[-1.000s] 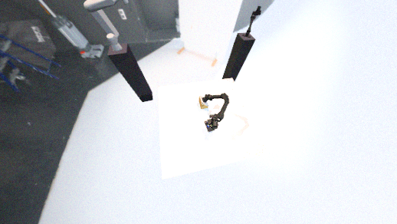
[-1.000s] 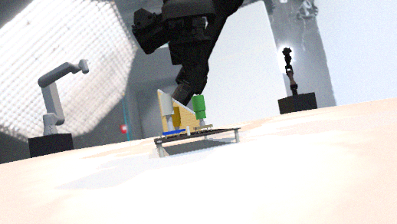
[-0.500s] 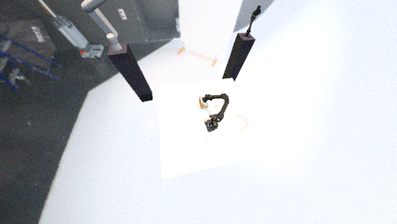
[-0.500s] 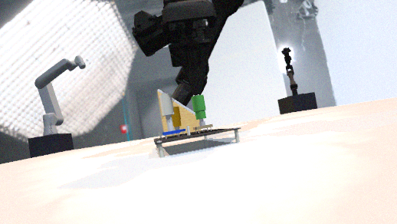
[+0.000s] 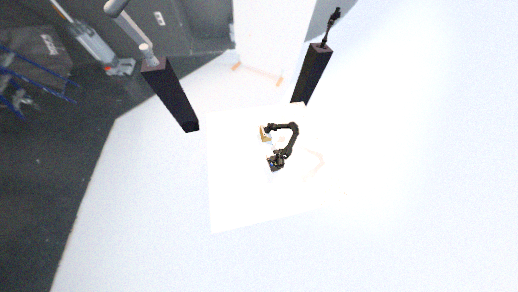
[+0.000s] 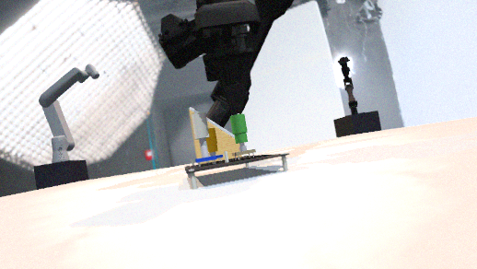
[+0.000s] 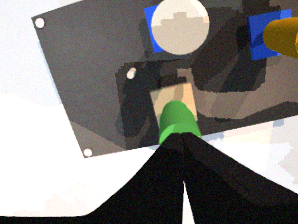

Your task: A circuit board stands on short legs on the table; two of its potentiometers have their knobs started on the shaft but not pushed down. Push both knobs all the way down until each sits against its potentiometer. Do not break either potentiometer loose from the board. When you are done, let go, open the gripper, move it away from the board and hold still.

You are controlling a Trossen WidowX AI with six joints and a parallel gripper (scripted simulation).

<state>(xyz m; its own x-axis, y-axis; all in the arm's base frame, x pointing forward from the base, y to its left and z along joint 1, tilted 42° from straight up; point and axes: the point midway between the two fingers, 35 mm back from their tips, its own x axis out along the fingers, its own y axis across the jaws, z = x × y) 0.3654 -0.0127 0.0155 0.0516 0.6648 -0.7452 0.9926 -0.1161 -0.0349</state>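
My gripper tip is now 1 cm above the green knob. From my gripper tip the other things lie so: yellow knob: 6 cm behind, 3 cm to the right, 2 cm below.
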